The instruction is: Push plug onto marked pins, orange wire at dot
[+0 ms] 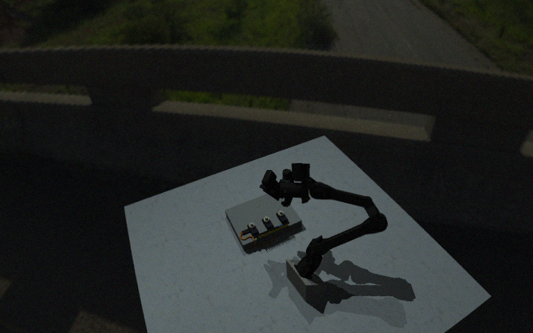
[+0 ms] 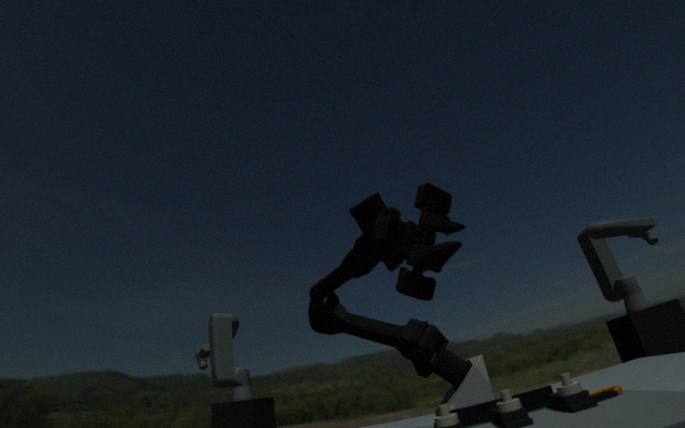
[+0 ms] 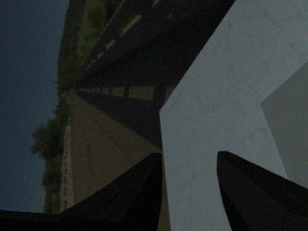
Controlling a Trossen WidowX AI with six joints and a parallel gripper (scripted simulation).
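Right now my gripper tip is 40 mm past the blue band, 60 mm to the left of it and 230 mm above it. Also, from my gripper tip: grey holder 110 mm ahead, 280 mm below.
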